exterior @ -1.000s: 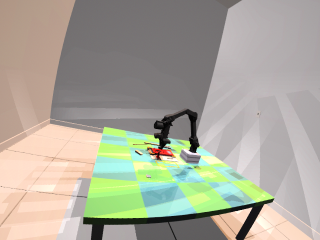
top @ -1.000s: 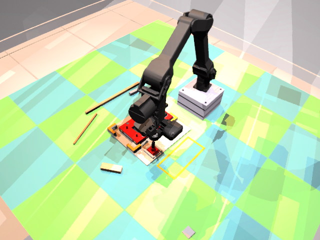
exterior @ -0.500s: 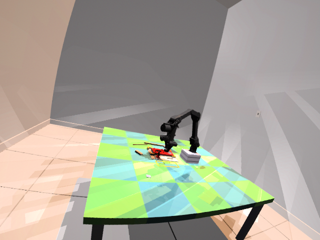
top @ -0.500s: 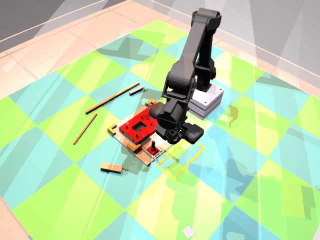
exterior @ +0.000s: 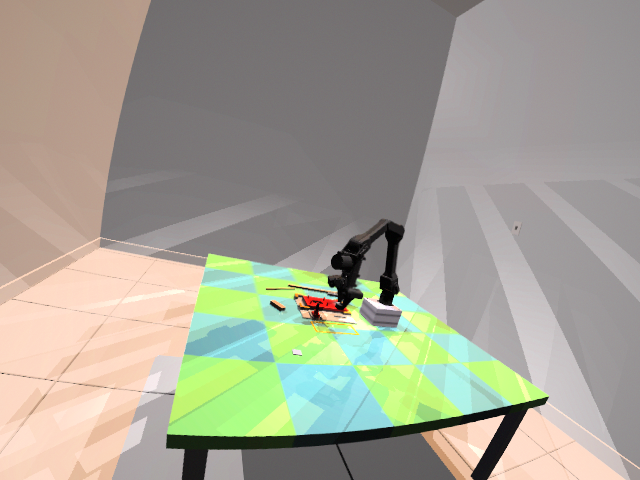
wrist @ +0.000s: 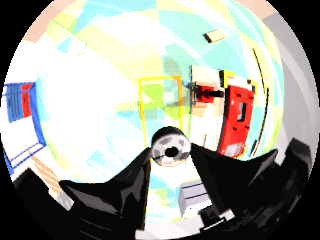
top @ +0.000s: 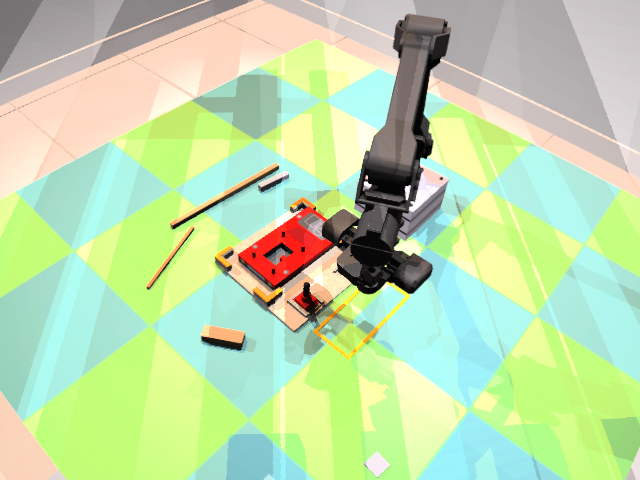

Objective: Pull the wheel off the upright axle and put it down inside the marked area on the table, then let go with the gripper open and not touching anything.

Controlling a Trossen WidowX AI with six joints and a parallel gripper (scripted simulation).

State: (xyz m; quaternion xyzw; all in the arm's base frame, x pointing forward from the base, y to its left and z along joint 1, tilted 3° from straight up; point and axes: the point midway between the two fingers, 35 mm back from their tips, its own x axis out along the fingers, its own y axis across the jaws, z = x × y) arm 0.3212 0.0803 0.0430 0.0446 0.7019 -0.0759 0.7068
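Right now my gripper tip is right at the grey wheel.
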